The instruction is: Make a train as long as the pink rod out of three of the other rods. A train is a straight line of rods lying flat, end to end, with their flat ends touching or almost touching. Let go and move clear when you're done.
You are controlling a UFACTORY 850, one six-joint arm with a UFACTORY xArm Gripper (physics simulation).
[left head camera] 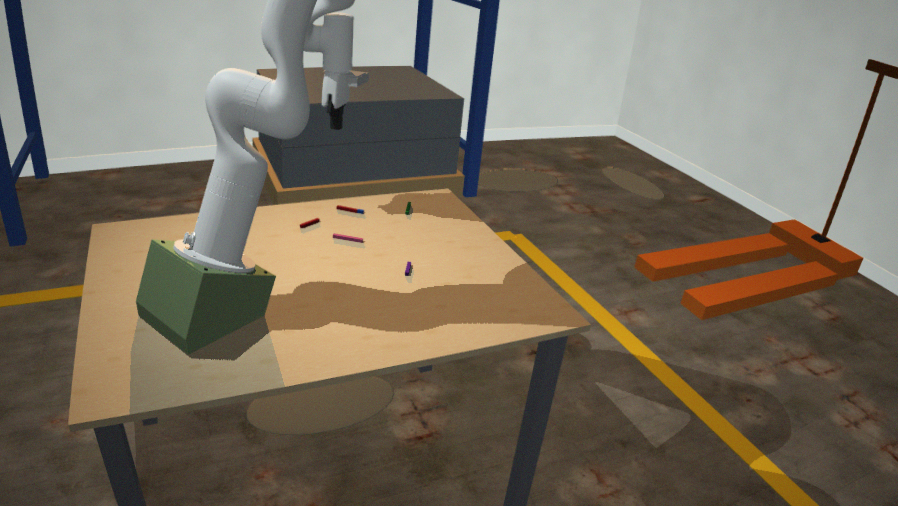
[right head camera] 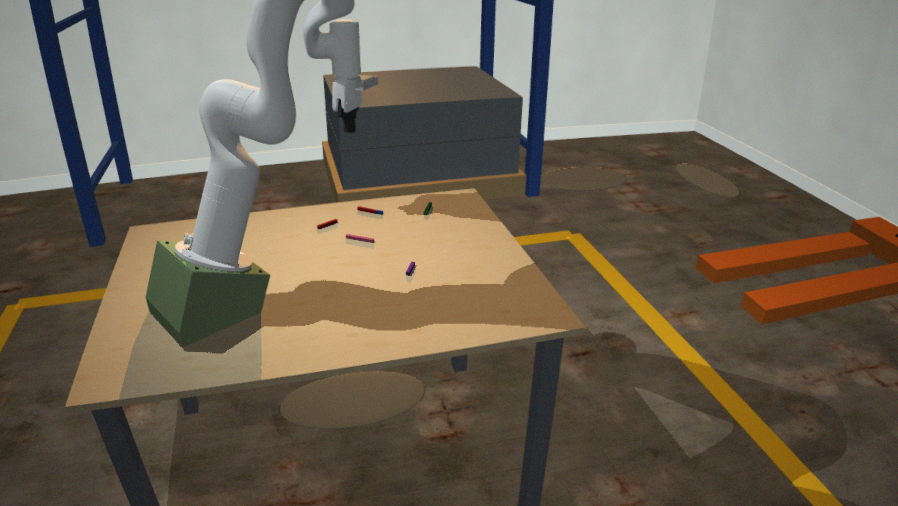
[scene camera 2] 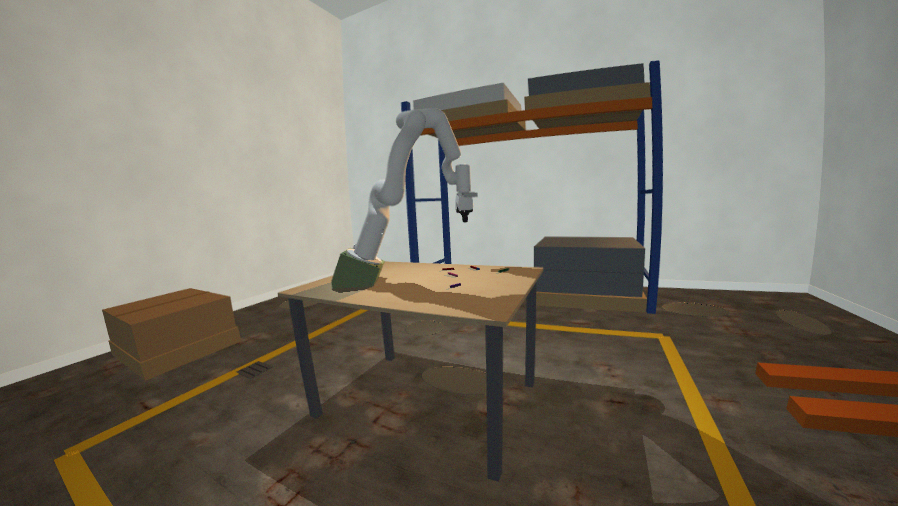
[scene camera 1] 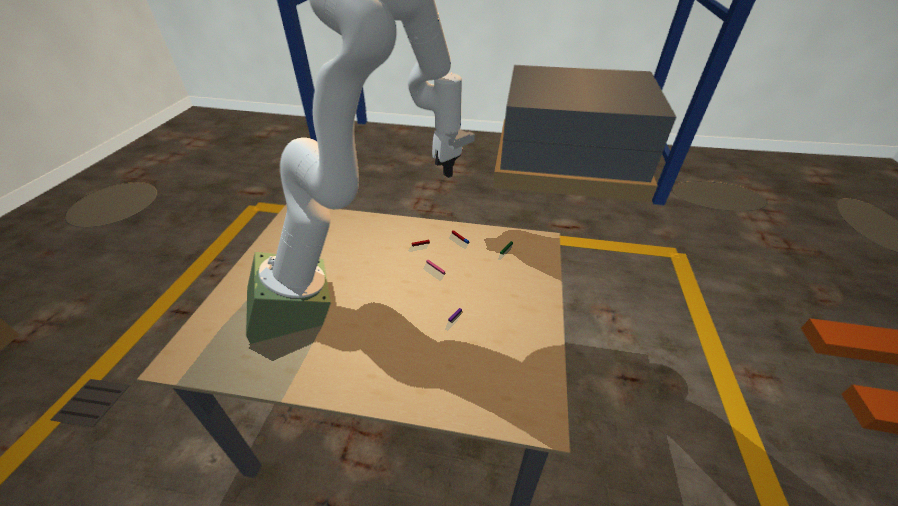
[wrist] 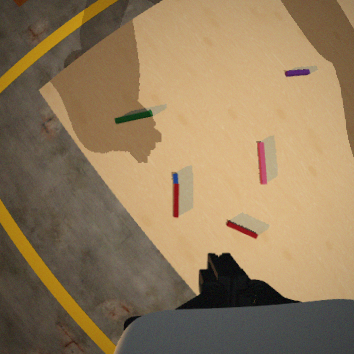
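Note:
A pink rod (left head camera: 348,238) (scene camera 1: 435,267) (wrist: 262,163) lies flat near the table's middle. A red rod (scene camera 1: 458,236) (wrist: 176,201) and a short blue rod (left head camera: 360,211) (wrist: 175,178) lie end to end in a straight line, touching or almost touching. A second, dark red rod (left head camera: 309,223) (wrist: 242,229) lies apart at an angle. A green rod (left head camera: 408,208) (wrist: 133,117) lies apart beyond the blue end. A purple rod (left head camera: 408,268) (wrist: 297,73) lies alone. My gripper (left head camera: 336,127) (scene camera 1: 448,174) (wrist: 216,271) is shut and empty, high above the table's far side.
The wooden table (left head camera: 377,345) carries the green arm base (left head camera: 188,301). Large grey boxes (left head camera: 370,144) stand on the floor behind it, beside a blue rack post (left head camera: 480,106). An orange pallet jack (left head camera: 741,289) stands to the right.

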